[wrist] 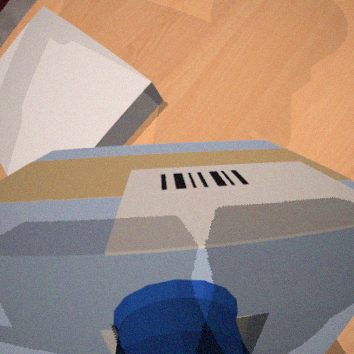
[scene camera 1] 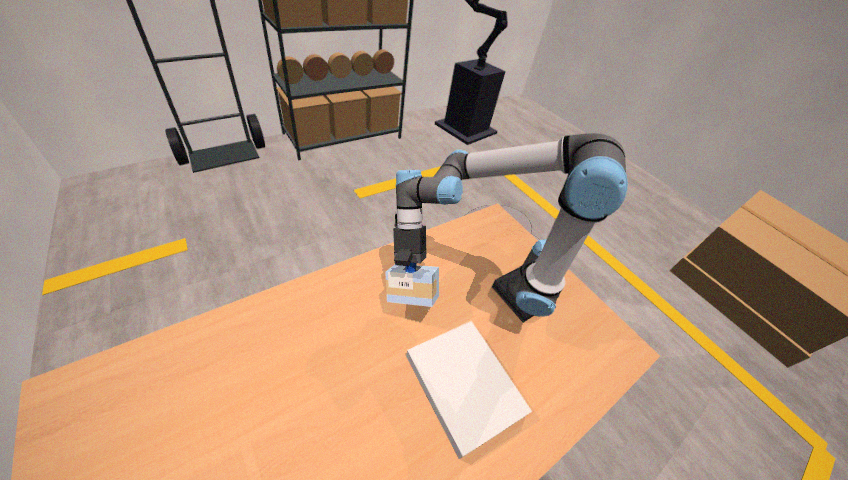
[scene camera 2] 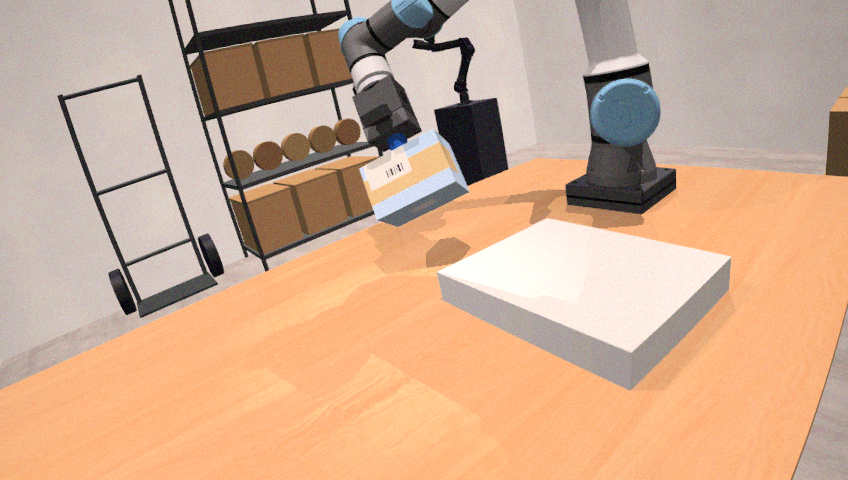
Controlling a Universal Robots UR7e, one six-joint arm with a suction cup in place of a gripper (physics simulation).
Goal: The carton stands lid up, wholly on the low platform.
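Places are measured from the arm's base along level axes (x left, y up, z ahead), in metres.
Where they show: hand at its tool point: [wrist: 172, 284] [scene camera 1: 411, 274] [scene camera 2: 404, 159]; arm's base at its link origin: [scene camera 2: 621, 176].
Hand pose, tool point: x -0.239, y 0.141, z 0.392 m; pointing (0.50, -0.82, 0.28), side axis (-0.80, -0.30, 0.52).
Note:
Each offset is from my tool point to the centre of the thing. Level surfaces: height alone.
My gripper [scene camera 1: 410, 268] [scene camera 2: 396, 141] [wrist: 175, 310], a blue suction cup, is on the top of the carton and holds it in the air. The carton @(dy -0.038, dx +0.014, dz -0.001 m) [scene camera 1: 416, 292] [scene camera 2: 425, 169] [wrist: 75, 180] is light blue with a tan band and a white barcode label. It hangs tilted above the table, lid side towards the cup, and its underside shows in scene camera 2. The low platform @(dy -0.163, dx +0.325, dz +0.039 m) [scene camera 1: 476, 386] [scene camera 2: 583, 285] [wrist: 80, 95] is a white slab lying flat on the table. The carton is off to one side of it, not over it. The cup hides part of the lid.
The wooden table @(dy -0.187 m) [scene camera 1: 238, 368] [scene camera 2: 238, 380] carries the platform and the arm's base [scene camera 2: 618, 191]. Behind stand a hand truck [scene camera 1: 223, 156] [scene camera 2: 177, 294], a shelf rack [scene camera 1: 342, 86] and a dark pedestal [scene camera 1: 473, 98] [scene camera 2: 473, 139]. A large cardboard box [scene camera 1: 767, 285] is at the right.

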